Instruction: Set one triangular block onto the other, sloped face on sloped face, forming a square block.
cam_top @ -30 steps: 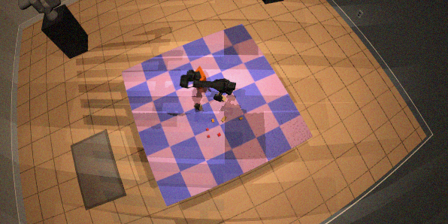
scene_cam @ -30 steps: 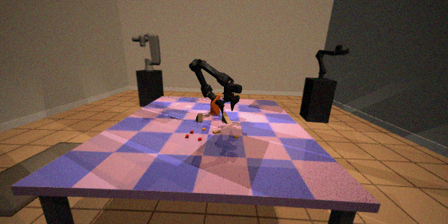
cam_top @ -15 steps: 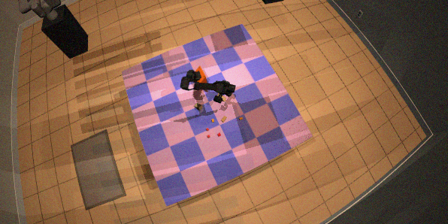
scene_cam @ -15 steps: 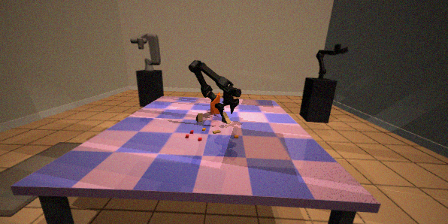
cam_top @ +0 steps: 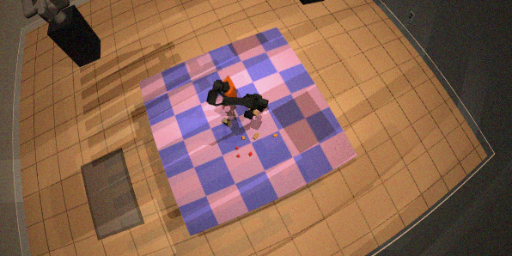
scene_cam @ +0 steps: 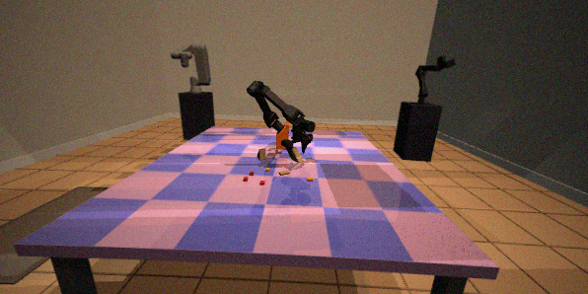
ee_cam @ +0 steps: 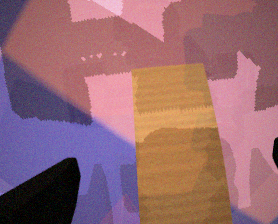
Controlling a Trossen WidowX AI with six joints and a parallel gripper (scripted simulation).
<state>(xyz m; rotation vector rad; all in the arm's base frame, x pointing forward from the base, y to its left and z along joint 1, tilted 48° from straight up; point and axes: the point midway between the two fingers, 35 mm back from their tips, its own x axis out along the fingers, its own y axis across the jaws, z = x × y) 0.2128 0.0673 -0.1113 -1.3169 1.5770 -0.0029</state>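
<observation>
The tan block lies 1 cm behind my gripper tip, 1 cm to the right of it and 1 cm below it. Also, from my gripper tip: tan piece (17 cm ahead, 4 cm to the right, 3 cm below).
</observation>
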